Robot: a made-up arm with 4 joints. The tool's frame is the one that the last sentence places.
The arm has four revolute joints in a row. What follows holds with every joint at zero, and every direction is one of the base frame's.
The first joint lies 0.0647 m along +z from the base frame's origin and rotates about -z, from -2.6 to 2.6 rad.
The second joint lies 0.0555 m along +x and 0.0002 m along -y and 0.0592 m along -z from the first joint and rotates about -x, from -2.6 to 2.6 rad.
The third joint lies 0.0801 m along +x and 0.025 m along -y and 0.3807 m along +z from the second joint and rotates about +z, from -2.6 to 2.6 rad.
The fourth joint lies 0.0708 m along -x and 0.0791 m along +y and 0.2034 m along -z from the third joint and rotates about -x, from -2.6 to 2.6 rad.
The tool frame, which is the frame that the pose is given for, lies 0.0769 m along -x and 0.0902 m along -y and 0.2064 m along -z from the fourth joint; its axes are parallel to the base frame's.
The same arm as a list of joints. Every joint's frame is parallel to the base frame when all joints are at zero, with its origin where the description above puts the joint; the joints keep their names.
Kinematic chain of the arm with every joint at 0, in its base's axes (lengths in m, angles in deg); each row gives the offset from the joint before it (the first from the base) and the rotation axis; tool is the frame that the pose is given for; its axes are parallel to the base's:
joint 1: xyz 0.0000 0.0000 0.0647 axis -z
joint 2: xyz 0.0555 -0.0002 -0.0592 axis -x
joint 3: xyz 0.0801 -0.0250 0.3807 axis +z
joint 4: xyz -0.0708 0.0791 -0.2034 axis -x
tool: xyz -0.0769 -0.0902 -0.2064
Joint limits (deg, base to tool): -148.97..148.97 -148.97..148.97 -148.97..148.97 -148.97..148.97

